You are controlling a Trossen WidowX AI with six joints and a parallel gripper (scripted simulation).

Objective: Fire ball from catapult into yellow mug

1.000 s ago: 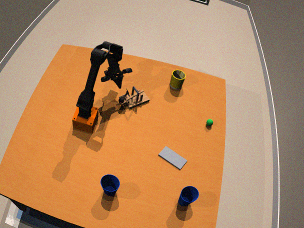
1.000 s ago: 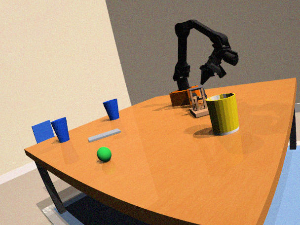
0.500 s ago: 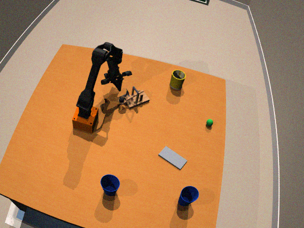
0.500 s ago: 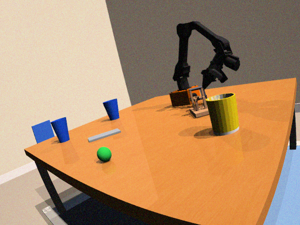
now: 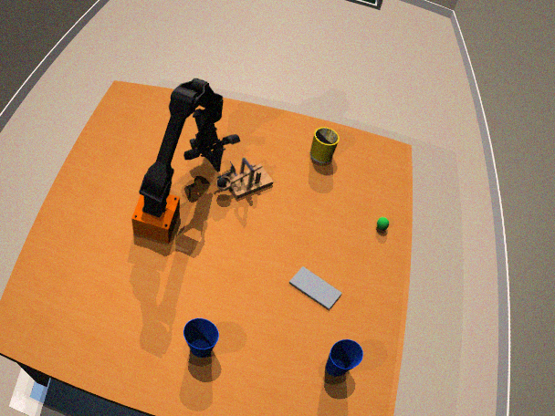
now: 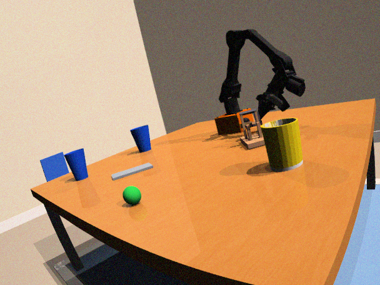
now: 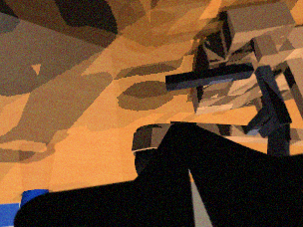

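My gripper tip is 3 cm short of the small black ball and 4 cm to the left of it. The rest, counted from my gripper tip: wooden catapult 6 cm ahead, 2 cm to the left, 1 cm below; then flat grey slab 41 cm ahead, 27 cm to the right, 5 cm below; then yellow mug 30 cm ahead, 27 cm to the left, 3 cm below.
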